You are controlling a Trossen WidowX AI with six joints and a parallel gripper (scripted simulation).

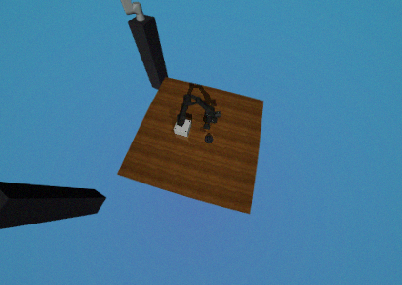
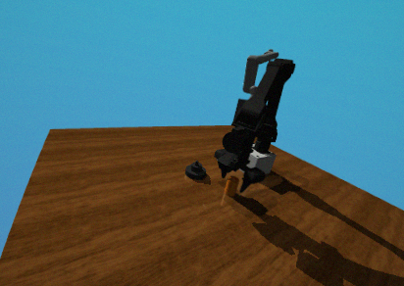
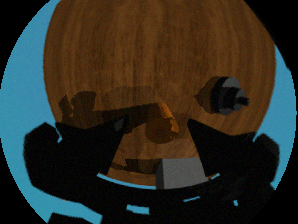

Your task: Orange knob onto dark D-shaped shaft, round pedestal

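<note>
Right now the orange knob is 1 cm below my gripper tip. Round my gripper tip: round dark pedestal (8 cm ahead, 14 cm to the right, 1 cm below).
</note>
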